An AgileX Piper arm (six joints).
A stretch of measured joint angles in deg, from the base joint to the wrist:
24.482 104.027 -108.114 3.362 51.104 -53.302
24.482 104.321 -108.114 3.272 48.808 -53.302
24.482 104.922 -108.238 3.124 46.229 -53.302
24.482 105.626 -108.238 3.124 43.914 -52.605
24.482 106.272 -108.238 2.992 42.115 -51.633
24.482 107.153 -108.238 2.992 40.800 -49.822
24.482 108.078 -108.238 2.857 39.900 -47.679
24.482 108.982 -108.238 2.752 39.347 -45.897
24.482 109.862 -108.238 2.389 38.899 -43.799
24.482 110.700 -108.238 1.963 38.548 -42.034
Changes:
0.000 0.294 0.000 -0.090 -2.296 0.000
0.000 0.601 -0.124 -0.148 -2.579 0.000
0.000 0.704 0.000 0.000 -2.315 0.697
0.000 0.646 0.000 -0.132 -1.799 0.972
0.000 0.881 0.000 0.000 -1.315 1.811
0.000 0.925 0.000 -0.135 -0.900 2.143
0.000 0.904 0.000 -0.105 -0.553 1.782
0.000 0.880 0.000 -0.363 -0.448 2.098
0.000 0.838 0.000 -0.426 -0.351 1.765

